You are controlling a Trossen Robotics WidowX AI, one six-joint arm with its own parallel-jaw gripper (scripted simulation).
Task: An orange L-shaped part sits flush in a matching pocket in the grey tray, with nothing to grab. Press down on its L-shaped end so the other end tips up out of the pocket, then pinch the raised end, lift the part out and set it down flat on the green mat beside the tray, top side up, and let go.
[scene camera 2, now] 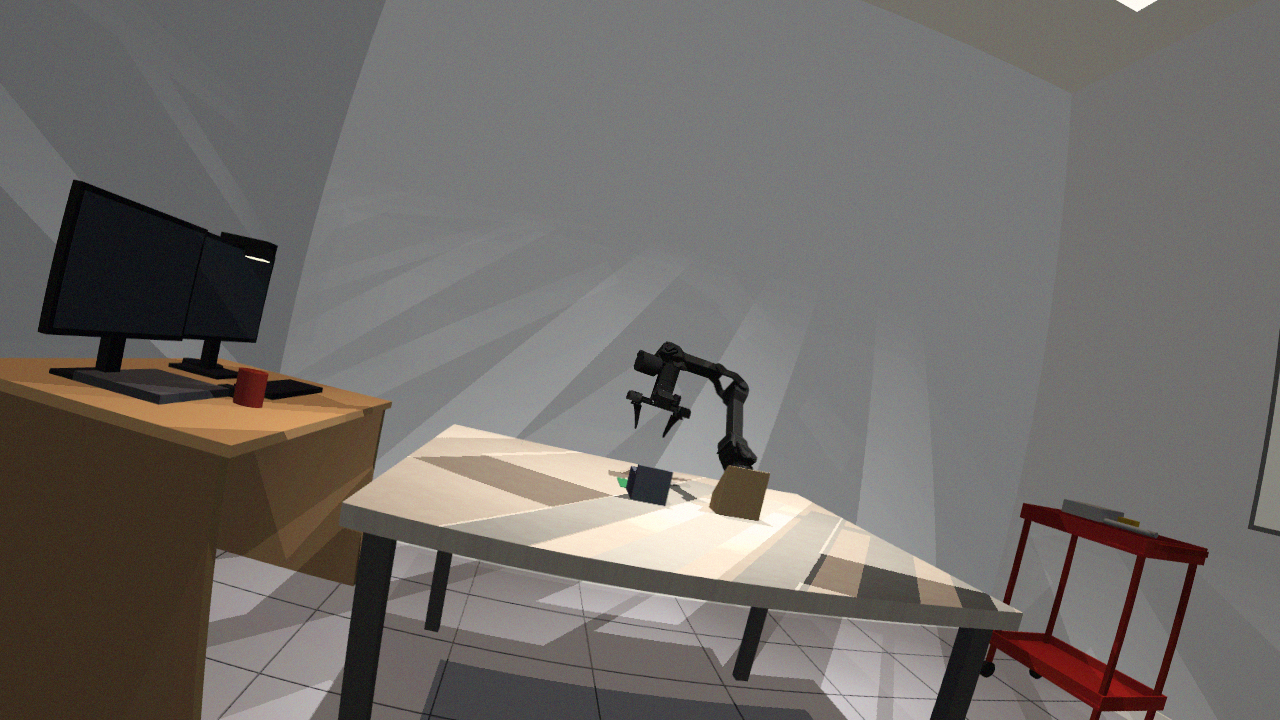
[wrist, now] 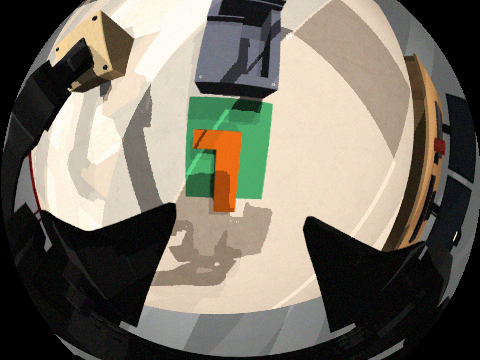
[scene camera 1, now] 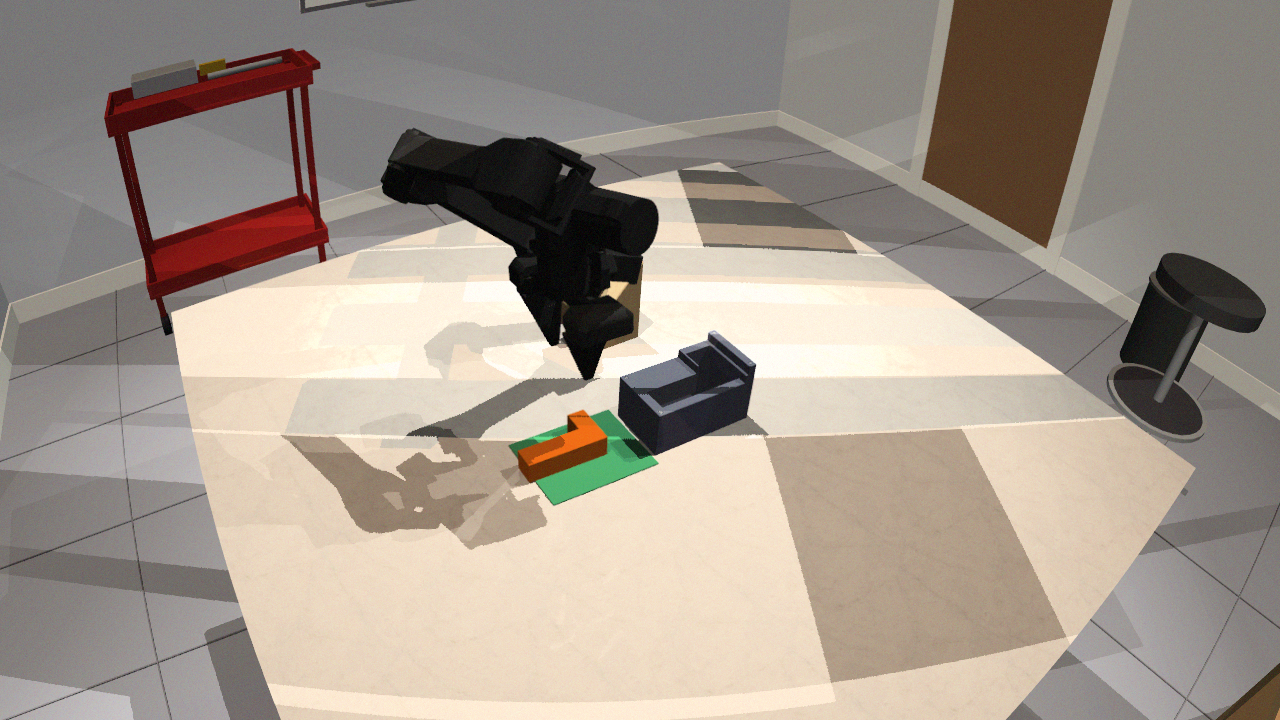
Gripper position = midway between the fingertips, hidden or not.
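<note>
An orange L-shaped part point(scene camera 1: 584, 441) is visible, and the wrist view shows the part point(wrist: 227, 143) too. My gripper point(scene camera 1: 570, 361), point(scene camera 2: 649, 433), point(wrist: 242, 218) is open and empty, holding nothing.
</note>
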